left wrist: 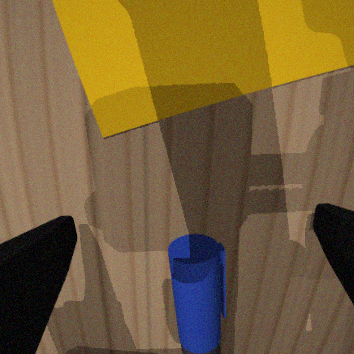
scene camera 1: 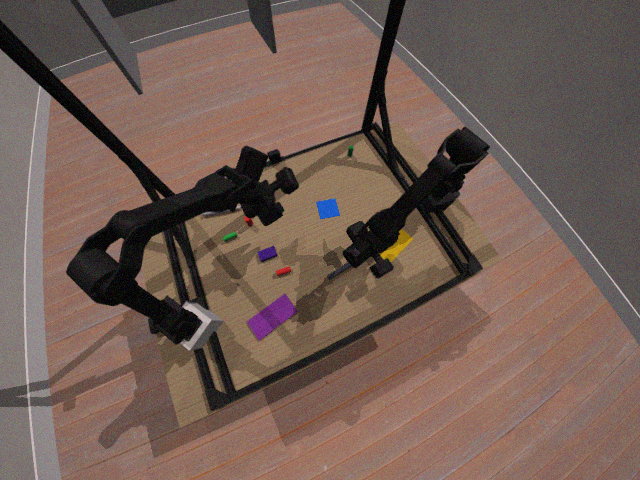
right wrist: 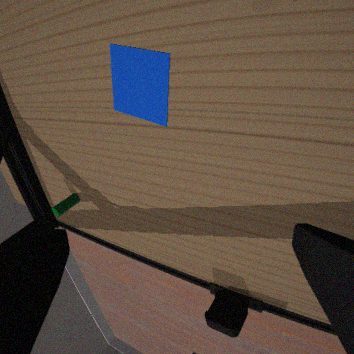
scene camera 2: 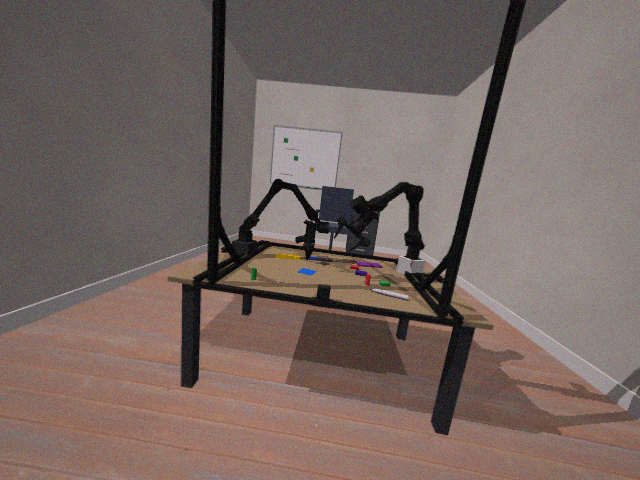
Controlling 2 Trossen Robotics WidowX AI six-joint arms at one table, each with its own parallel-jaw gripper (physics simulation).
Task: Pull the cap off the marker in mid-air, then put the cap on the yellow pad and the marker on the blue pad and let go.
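Places are measured from the left arm's base along level axes (x back, y right, z up), in millimetres.
Where they show: left gripper, fingertip midpoint: (left wrist: pixel 195 221) (scene camera 2: pixel 307 257); right gripper, fingertip midpoint: (scene camera 1: pixel 284 195) (right wrist: pixel 182 238) (scene camera 2: pixel 341 244); left arm's base, origin of the base link: (scene camera 1: pixel 438 191) (scene camera 2: pixel 245 240); right arm's base, origin of the base link: (scene camera 1: pixel 187 325) (scene camera 2: pixel 412 258).
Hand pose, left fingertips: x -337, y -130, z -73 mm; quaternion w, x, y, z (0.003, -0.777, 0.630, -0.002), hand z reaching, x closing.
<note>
Things, the pixels of their top centre, and the offset from my left fingertips.
- marker, middle of its top: (scene camera 1: pixel 345 266) (scene camera 2: pixel 321 257) dz +11, dx -78, dy -18 mm
- yellow pad, middle of its top: (scene camera 1: pixel 390 242) (scene camera 2: pixel 288 256) dz -7, dx +114, dy +22 mm
- blue pad, middle of its top: (right wrist: pixel 137 84) (scene camera 1: pixel 328 208) (scene camera 2: pixel 307 271) dz -7, dx -60, dy +219 mm
- purple pad, middle of its top: (scene camera 1: pixel 272 316) (scene camera 2: pixel 368 263) dz +1, dx -356, dy -100 mm
- dark purple block, middle of its top: (scene camera 1: pixel 267 253) dz +8, dx -321, dy +110 mm
- white stick, middle of its top: (scene camera 1: pixel 222 209) (scene camera 2: pixel 388 291) dz +12, dx -445, dy +328 mm
The marker (scene camera 1: pixel 339 270) (scene camera 2: pixel 325 259) lies on the table, its dark grey body showing in scene camera 1. Its blue cap (left wrist: pixel 196 305) is on its end and points toward the yellow pad (scene camera 1: pixel 399 246) (scene camera 2: pixel 287 256) (left wrist: pixel 200 30) in the left wrist view; the gripper hides the cap in scene camera 1. My left gripper (scene camera 1: pixel 368 250) (left wrist: pixel 195 221) is open and points down above the cap end, one finger on each side of the cap in the left wrist view. My right gripper (scene camera 1: pixel 280 196) (right wrist: pixel 182 238) is open and empty, raised high. The blue pad (scene camera 1: pixel 328 208) (scene camera 2: pixel 307 271) (right wrist: pixel 141 85) lies flat.
A purple pad (scene camera 1: pixel 271 316), a dark purple block (scene camera 1: pixel 267 253), red cylinders (scene camera 1: pixel 283 270) (scene camera 1: pixel 248 221) and green cylinders (scene camera 1: pixel 230 236) (scene camera 1: pixel 350 150) lie or stand around the table. A white stick (scene camera 2: pixel 389 293) lies near one edge. Black frame posts (scene camera 2: pixel 216 155) (scene camera 2: pixel 483 149) rise at the table's sides.
</note>
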